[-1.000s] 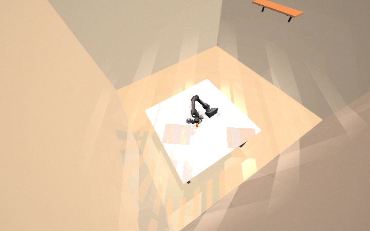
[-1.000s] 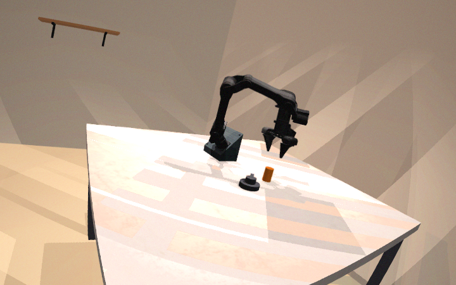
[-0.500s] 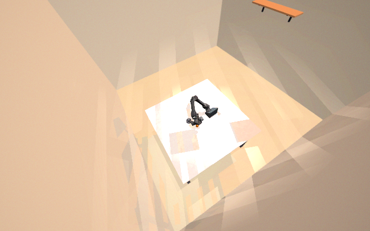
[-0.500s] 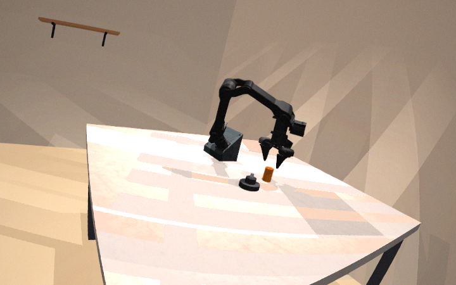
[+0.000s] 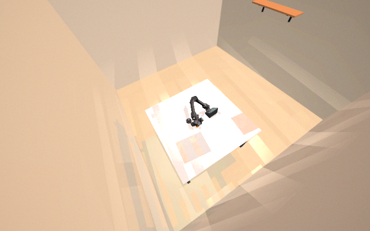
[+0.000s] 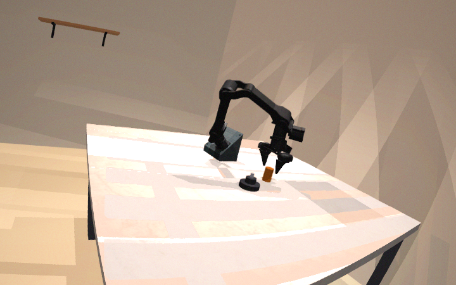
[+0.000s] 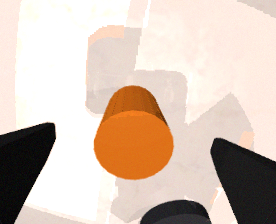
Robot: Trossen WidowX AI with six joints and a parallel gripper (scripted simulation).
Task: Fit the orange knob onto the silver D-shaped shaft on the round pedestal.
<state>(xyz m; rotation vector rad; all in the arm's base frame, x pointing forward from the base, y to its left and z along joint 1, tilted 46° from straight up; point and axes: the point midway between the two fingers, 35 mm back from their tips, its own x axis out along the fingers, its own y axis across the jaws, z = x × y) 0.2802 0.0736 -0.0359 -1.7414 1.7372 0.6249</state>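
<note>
Right now my gripper tip is 10 mm above the orange knob. From my gripper tip the other things lie so: round pedestal 50 mm ahead, 140 mm to the right, 20 mm below.
</note>
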